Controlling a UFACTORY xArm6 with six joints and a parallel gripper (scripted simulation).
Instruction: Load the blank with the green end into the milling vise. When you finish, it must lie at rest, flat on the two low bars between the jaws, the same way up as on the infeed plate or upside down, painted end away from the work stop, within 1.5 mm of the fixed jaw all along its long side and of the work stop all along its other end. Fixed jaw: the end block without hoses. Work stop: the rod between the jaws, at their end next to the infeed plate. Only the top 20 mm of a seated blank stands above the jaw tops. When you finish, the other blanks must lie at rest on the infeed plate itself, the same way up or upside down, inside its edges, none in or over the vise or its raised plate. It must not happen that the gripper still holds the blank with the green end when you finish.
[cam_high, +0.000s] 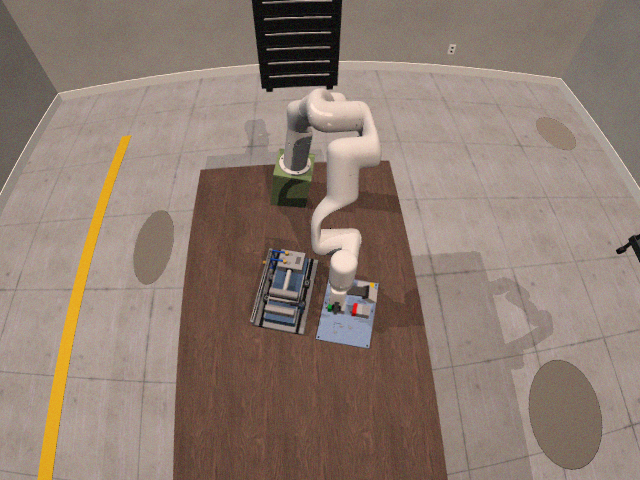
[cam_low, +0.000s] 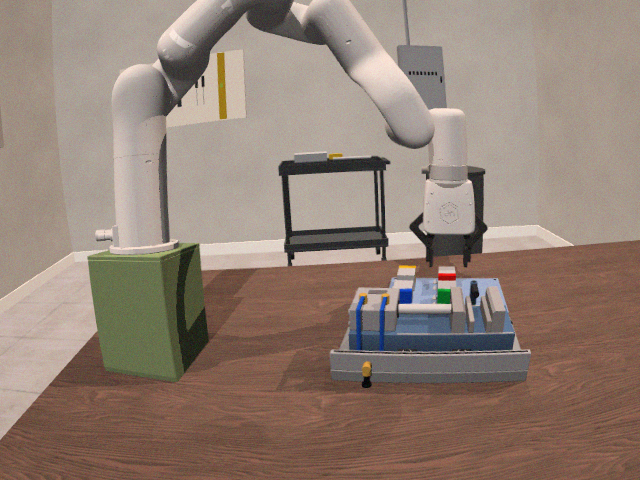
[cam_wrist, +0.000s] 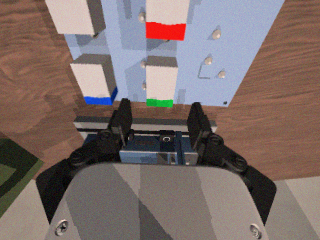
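The green-ended blank lies 8 cm below my hand. Round my hand: yellow-ended blank: 12 cm to the left, 8 cm below, 4 cm behind; red-ended blank: 8 cm to the left, 8 cm below, 4 cm ahead; blue-ended blank: 8 cm below, 8 cm behind, 4 cm to the left.
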